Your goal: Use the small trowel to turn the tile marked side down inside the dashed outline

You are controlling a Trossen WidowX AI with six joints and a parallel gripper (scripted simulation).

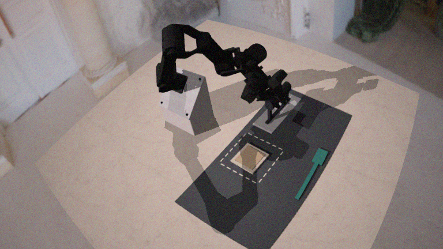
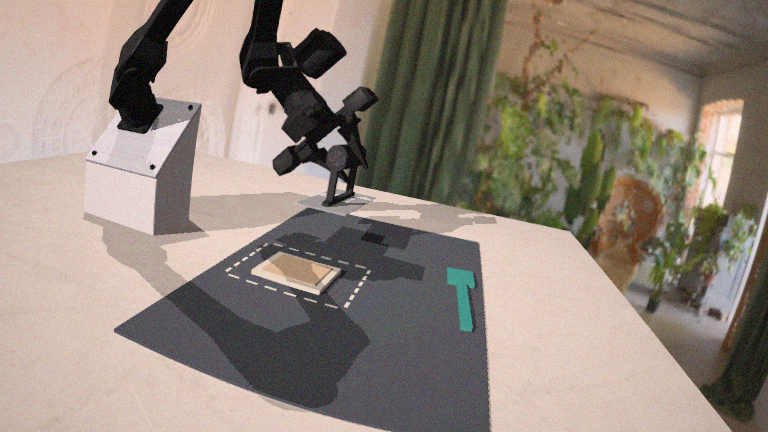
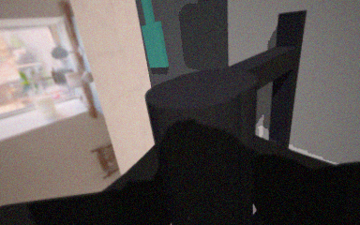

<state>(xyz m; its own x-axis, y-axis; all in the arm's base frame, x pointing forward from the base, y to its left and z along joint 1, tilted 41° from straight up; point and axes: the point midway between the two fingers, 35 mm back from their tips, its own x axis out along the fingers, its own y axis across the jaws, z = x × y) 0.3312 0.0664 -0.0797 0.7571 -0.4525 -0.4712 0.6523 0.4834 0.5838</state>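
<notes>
Right now the dark mat is 40 mm ahead of my gripper tip, 120 mm to the right of it and 130 mm below it. Also, from my gripper tip: tile 30 mm behind, 160 mm to the right, 110 mm below; then small trowel 30 mm behind, 10 mm below; then green t-shaped tool 180 mm ahead, 100 mm to the right, 110 mm below.
</notes>
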